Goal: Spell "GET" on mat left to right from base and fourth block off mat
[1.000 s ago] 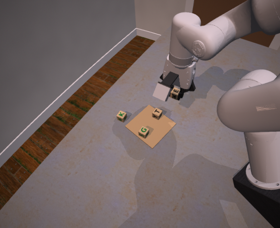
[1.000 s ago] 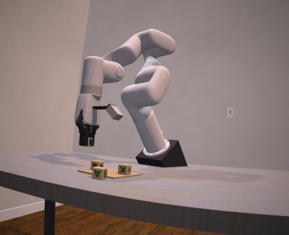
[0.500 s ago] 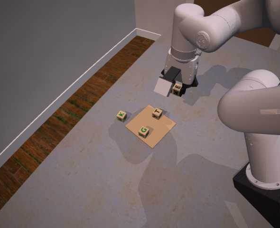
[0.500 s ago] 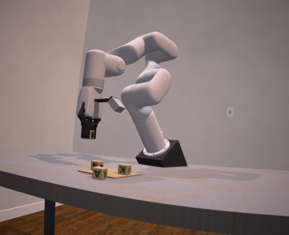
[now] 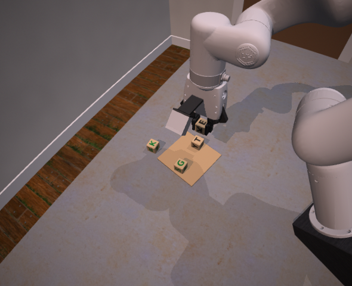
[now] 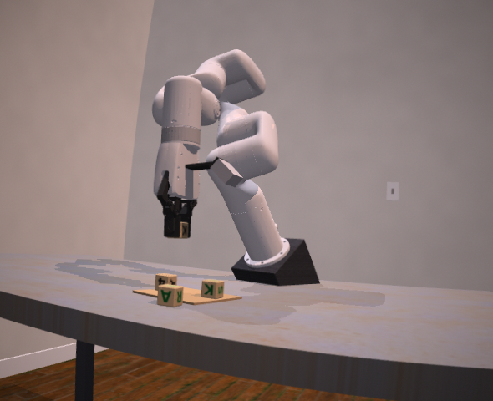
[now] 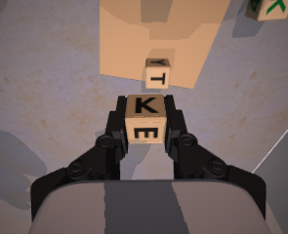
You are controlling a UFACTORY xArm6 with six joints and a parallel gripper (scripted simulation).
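My gripper is now 120 mm above the tan mat, 40 mm to the right of it and 20 mm short of it. The rest, counted from my hand: G block 100 mm below, 90 mm to the left, 30 mm ahead; then E block 10 mm below; then T block 100 mm below, 10 mm to the right, 10 mm ahead.
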